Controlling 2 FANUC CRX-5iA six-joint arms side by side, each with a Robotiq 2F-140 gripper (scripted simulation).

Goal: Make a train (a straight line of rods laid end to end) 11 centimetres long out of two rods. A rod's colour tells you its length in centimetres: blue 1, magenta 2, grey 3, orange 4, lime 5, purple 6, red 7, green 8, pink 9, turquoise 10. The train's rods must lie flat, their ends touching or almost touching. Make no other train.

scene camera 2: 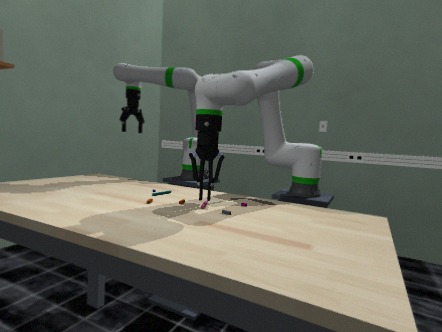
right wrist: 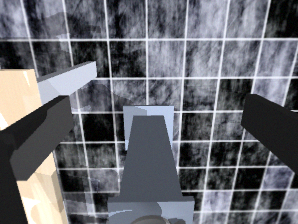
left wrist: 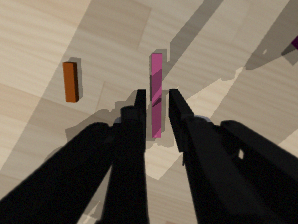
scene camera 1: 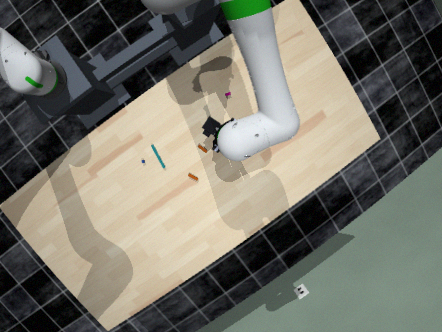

Labels:
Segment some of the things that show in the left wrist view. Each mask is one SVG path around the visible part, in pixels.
My left gripper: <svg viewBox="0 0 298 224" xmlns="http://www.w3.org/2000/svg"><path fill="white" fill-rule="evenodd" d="M169 89L168 116L178 151L183 152L182 166L185 164L197 223L298 224L298 157L240 122L225 120L219 126L214 125L208 117L194 115L179 90ZM146 89L137 90L134 106L125 106L120 109L121 117L115 119L113 126L109 127L107 123L95 122L88 125L0 200L0 224L77 224L111 166L102 216L94 224L150 224L144 153L146 153Z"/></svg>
A pink rod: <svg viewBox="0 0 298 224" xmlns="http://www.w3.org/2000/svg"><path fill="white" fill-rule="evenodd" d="M152 53L152 138L161 138L162 53Z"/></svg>

